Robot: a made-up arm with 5 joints. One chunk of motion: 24 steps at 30 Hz.
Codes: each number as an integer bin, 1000 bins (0 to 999) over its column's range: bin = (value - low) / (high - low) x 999, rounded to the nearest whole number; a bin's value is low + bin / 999 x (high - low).
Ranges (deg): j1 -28..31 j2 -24..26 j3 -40..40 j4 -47..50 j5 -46..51
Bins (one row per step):
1: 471 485 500 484 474
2: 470 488 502 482 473
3: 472 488 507 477 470
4: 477 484 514 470 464
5: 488 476 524 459 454
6: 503 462 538 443 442
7: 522 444 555 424 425
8: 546 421 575 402 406
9: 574 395 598 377 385
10: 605 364 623 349 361
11: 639 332 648 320 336
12: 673 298 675 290 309
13: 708 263 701 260 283
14: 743 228 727 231 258
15: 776 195 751 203 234
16: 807 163 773 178 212
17: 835 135 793 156 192
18: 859 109 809 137 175
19: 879 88 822 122 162
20: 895 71 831 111 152
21: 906 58 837 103 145
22: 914 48 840 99 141
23: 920 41 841 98 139
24: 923 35 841 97 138
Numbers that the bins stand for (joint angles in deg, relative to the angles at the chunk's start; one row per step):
1: -0.18 0.27 0.04 -0.01 0.02
2: -0.24 0.42 0.20 -0.20 -0.07
3: -0.12 0.42 0.60 -0.68 -0.36
4: 0.17 0.22 1.16 -1.36 -0.95
5: 0.82 -0.18 1.96 -2.43 -1.92
6: 1.71 -0.88 3.08 -3.99 -3.08
7: 2.83 -1.78 4.44 -5.83 -4.73
8: 4.25 -2.93 6.05 -7.97 -6.58
9: 5.90 -4.23 7.89 -10.39 -8.62
10: 7.73 -5.78 9.89 -13.11 -10.95
11: 9.74 -7.38 11.89 -15.93 -13.38
12: 11.75 -9.09 14.05 -18.84 -16.00
13: 13.81 -10.84 16.14 -21.75 -18.52
14: 15.88 -12.59 18.22 -24.57 -20.95
15: 17.83 -14.24 20.14 -27.29 -23.28
16: 19.66 -15.84 21.90 -29.72 -25.42
17: 21.31 -17.24 23.50 -31.85 -27.36
18: 22.73 -18.54 24.78 -33.70 -29.01
19: 23.91 -19.60 25.83 -35.15 -30.27
20: 24.86 -20.45 26.55 -36.22 -31.24
21: 25.51 -21.10 27.03 -37.00 -31.92
22: 25.98 -21.60 27.27 -37.39 -32.31
23: 26.33 -21.95 27.35 -37.48 -32.50
24: 26.51 -22.25 27.35 -37.58 -32.60

